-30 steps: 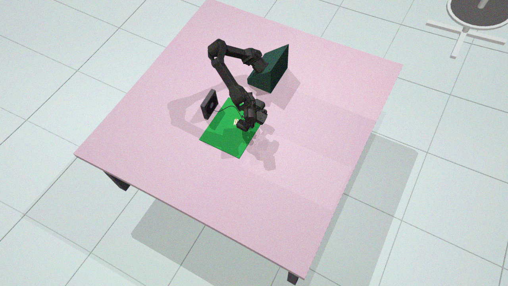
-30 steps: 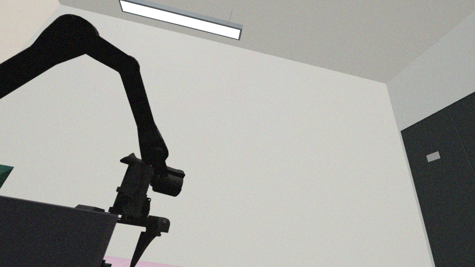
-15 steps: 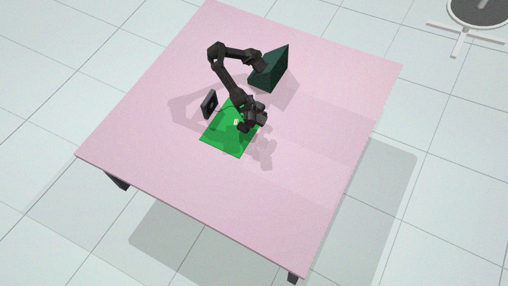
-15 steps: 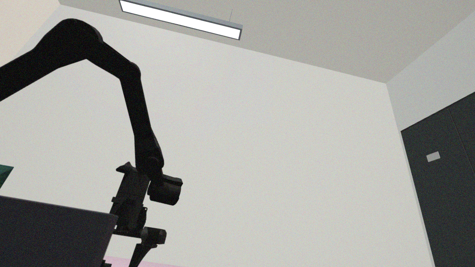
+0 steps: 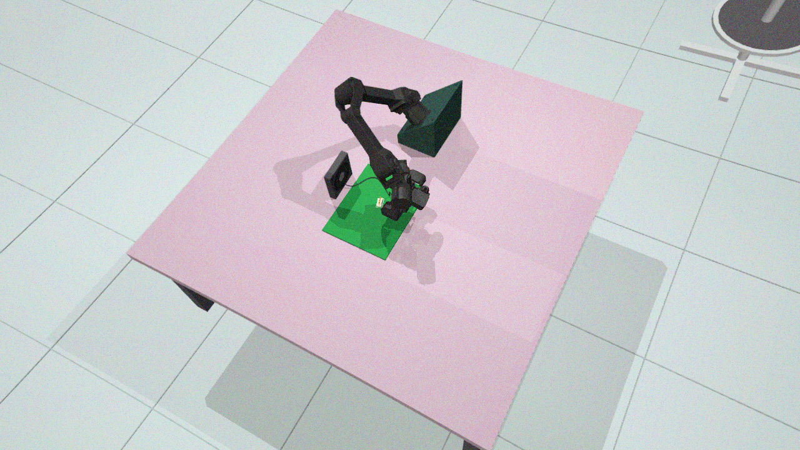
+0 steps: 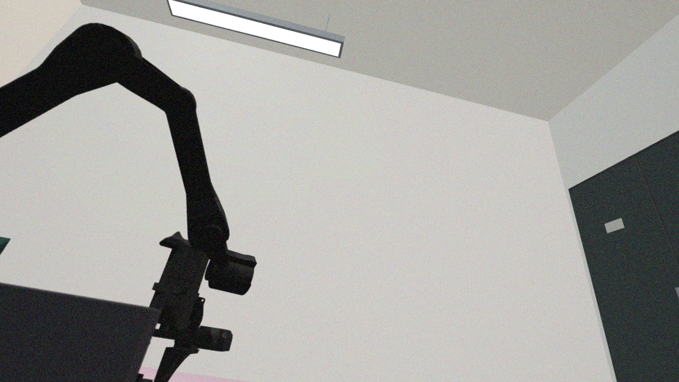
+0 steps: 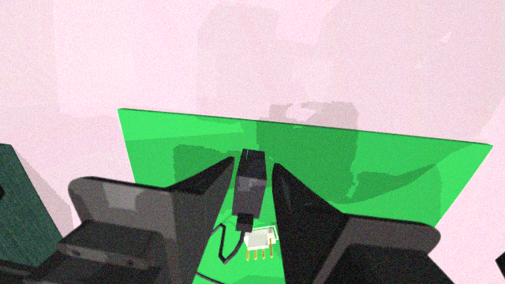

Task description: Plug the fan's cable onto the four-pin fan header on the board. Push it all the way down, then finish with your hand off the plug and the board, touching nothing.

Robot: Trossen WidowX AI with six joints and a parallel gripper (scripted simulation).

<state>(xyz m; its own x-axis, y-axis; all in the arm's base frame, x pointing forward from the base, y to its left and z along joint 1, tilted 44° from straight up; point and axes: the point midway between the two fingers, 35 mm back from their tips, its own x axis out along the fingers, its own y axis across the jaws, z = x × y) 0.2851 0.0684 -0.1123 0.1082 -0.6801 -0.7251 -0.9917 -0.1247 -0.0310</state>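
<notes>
Right now the green board is 5 cm ahead of my gripper tip, 9 cm to the right of it and 3 cm below it. Also, from my gripper tip: black fan (4 cm ahead, 24 cm to the right, 4 cm above); black fan plug (1 cm to the right, 1 cm above).
</notes>
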